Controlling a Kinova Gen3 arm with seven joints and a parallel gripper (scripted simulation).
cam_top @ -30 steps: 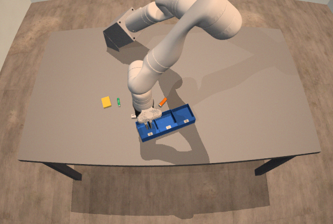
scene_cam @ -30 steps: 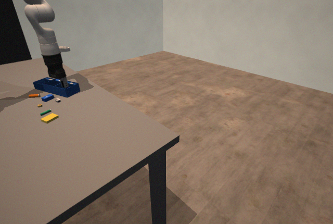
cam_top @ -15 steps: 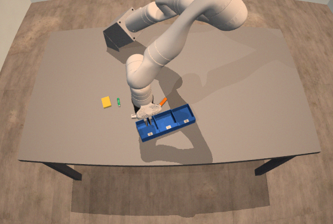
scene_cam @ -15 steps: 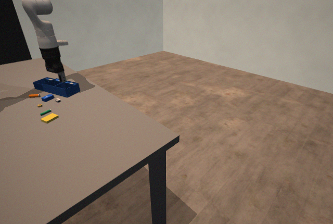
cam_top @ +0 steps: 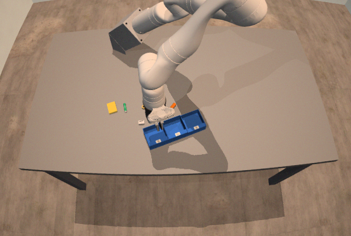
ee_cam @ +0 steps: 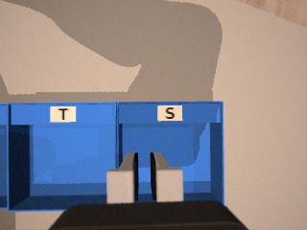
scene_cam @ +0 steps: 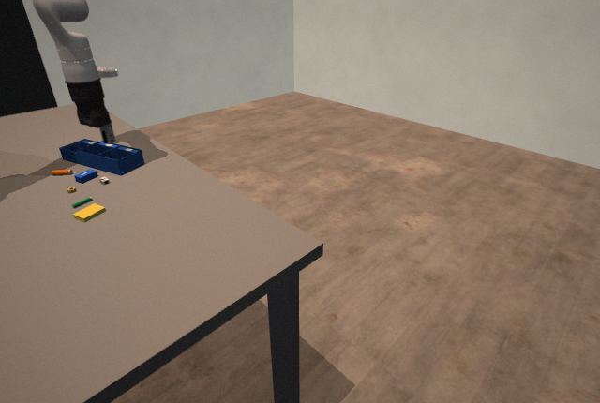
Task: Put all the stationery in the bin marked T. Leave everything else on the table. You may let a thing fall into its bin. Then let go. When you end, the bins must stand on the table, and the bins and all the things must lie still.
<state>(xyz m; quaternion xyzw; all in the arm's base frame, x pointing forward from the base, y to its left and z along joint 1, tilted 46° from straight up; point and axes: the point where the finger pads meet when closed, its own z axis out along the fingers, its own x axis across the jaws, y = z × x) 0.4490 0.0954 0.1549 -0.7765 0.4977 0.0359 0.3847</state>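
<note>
Now: hand 30 mm past the blue three-compartment bin, 60 mm to the right of it and 70 mm above it. Also, from my hand: blue 9V battery 70 mm behind, 40 mm to the right, 80 mm below; orange battery 130 mm behind, 30 mm to the left, 90 mm below; grey pencil sharpener 40 mm behind, 90 mm to the right, 80 mm below.
</note>
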